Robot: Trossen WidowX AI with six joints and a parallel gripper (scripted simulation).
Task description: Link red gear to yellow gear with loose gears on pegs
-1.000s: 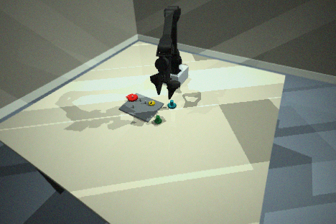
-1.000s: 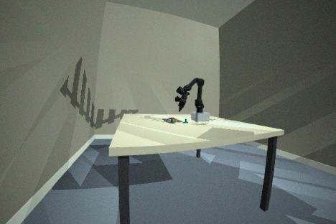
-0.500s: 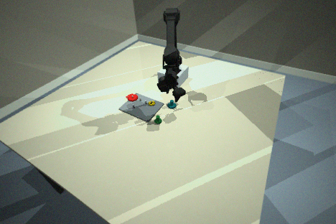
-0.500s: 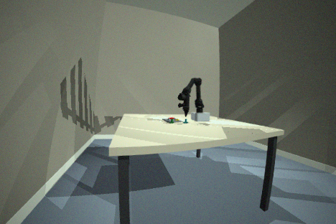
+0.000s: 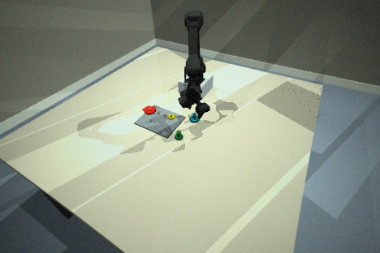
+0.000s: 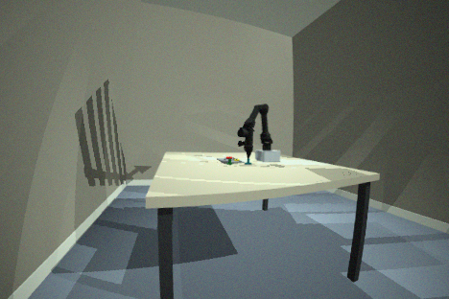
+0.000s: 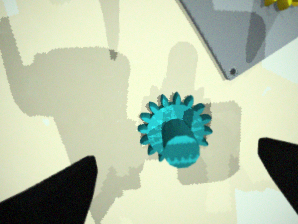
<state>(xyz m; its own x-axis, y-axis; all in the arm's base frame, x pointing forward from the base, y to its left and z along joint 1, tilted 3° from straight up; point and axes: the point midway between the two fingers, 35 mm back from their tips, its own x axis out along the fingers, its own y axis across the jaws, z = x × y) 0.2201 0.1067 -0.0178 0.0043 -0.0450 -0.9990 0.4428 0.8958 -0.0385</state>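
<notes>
The teal gear is 3 cm below my gripper tip. The rest, counted from my gripper tip: yellow gear: 5 cm ahead, 11 cm to the right, 3 cm below; then dark green gear: 14 cm ahead, 3 cm below; then red gear: 7 cm ahead, 24 cm to the right, 3 cm below.
</notes>
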